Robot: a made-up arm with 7 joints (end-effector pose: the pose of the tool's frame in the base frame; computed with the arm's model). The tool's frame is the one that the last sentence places.
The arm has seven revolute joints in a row. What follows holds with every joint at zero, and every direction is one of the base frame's.
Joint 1 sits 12.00 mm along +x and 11.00 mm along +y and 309.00 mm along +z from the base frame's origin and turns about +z.
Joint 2 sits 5.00 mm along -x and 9.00 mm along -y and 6.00 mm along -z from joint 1 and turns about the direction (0, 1, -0.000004).
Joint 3 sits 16.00 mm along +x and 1.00 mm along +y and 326.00 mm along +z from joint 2 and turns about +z.
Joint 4 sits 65.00 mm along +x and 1.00 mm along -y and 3.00 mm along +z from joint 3 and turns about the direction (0, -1, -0.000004).
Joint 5 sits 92.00 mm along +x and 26.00 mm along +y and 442.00 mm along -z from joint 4 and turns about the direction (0, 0.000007, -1).
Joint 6 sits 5.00 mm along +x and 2.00 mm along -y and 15.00 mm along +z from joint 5 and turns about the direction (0, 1, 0.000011).
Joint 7 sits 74.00 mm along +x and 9.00 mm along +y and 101.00 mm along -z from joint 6 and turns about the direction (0, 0.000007, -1).
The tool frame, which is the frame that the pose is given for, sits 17.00 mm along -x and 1.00 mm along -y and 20.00 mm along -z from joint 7; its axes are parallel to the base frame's.
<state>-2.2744 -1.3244 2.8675 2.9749 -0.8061 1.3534 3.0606</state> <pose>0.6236 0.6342 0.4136 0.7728 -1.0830 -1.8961</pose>
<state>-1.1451 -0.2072 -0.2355 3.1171 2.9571 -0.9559 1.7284</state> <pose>-0.0583 0.0163 1.0763 -2.3418 -0.2394 -0.1644</pose>
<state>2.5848 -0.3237 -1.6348 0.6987 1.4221 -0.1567 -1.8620</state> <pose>0.3431 0.3771 0.2577 0.3460 -0.6573 1.1626</pose>
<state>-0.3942 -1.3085 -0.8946 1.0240 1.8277 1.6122 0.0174</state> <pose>-0.1829 -0.2800 0.7982 2.1077 -1.5155 0.1951</pose>
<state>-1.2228 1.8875 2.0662 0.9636 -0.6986 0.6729 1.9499</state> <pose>0.5117 0.0397 0.5594 1.5892 0.7472 -0.9506</pose>
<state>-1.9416 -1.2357 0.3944 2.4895 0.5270 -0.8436 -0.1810</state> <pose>0.2957 0.6721 0.7615 1.0859 1.8655 -1.2596</pose>
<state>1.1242 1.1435 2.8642 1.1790 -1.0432 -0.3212 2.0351</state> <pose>-0.0140 0.0025 0.9477 -1.3397 -2.6402 -0.9879</pose>
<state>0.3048 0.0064 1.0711 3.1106 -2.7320 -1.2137 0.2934</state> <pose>-0.0166 0.1367 1.0460 1.0355 1.7889 -1.1000</pose>
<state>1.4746 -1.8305 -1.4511 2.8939 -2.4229 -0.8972 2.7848</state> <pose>0.1348 -0.7646 0.2642 1.4472 -2.1218 -1.5494</pose>
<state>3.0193 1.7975 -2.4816 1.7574 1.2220 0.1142 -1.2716</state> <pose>-0.5631 0.4269 0.6437 0.2892 2.5845 -1.0821</pose>
